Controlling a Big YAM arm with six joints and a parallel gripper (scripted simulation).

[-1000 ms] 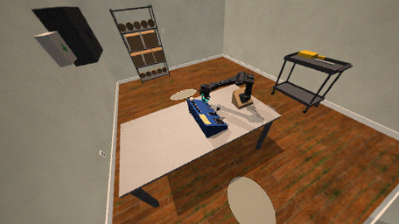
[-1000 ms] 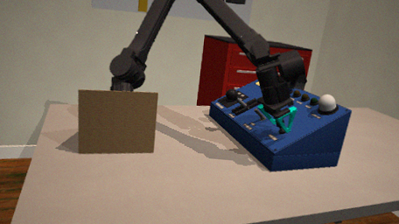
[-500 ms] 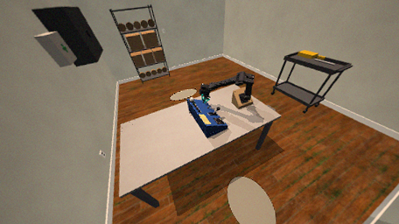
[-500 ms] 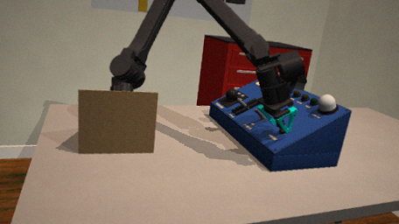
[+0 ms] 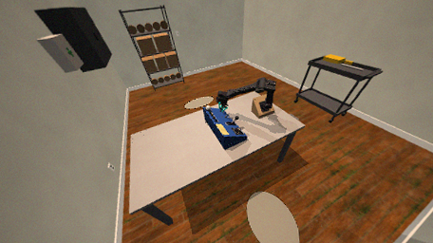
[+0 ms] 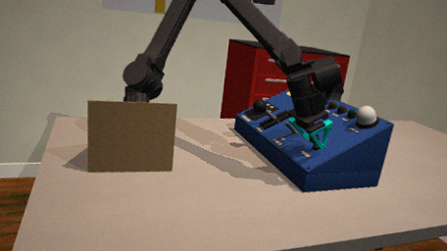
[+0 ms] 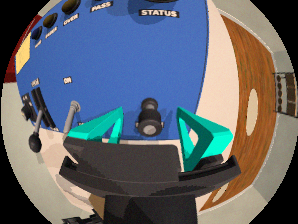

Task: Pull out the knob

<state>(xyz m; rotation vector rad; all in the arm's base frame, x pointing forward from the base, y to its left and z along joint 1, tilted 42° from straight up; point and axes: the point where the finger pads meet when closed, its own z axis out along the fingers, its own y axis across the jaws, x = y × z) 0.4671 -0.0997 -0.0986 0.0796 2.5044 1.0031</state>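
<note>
Now: the black knob right at my hand. The rest, counted from my hand: black lever (50 mm behind, 240 mm to the left, 10 mm above); toggle (20 mm behind, 120 mm to the left, 10 mm below); blue sloped console (10 mm ahead, 190 mm to the left, 20 mm below).
</note>
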